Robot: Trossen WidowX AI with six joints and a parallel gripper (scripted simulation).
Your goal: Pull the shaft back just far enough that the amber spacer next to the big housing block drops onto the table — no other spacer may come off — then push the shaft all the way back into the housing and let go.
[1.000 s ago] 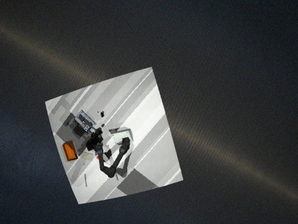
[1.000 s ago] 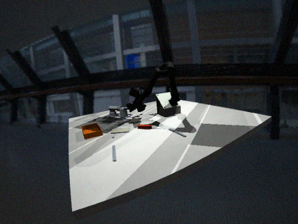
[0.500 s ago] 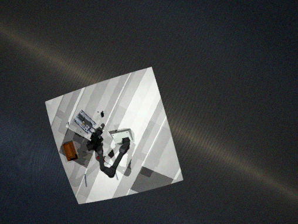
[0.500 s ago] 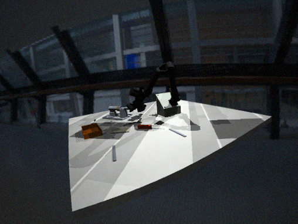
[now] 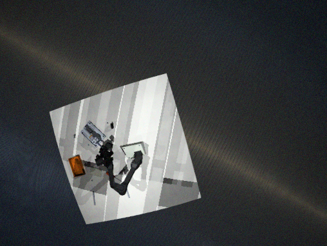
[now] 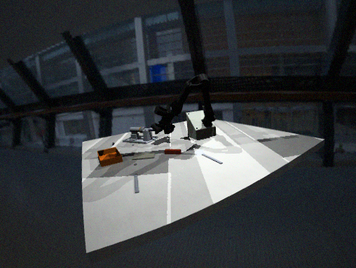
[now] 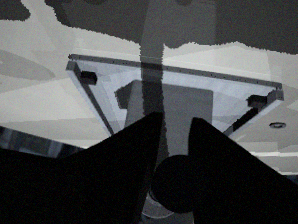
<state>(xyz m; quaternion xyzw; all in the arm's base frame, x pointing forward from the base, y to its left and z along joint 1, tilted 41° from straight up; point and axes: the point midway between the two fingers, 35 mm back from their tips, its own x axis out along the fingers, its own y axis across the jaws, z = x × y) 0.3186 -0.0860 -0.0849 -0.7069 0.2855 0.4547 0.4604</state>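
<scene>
My gripper tip is 40 mm short of the thin shaft, 50 mm to the left of it and 30 mm below it. From my gripper tip the other things lie so: cream card (170 mm ahead, 240 mm to the left, 50 mm below); then dark object (140 mm behind, 160 mm to the right, 30 mm below); then spacer (70 mm ahead, 110 mm to the right, 20 mm above).
</scene>
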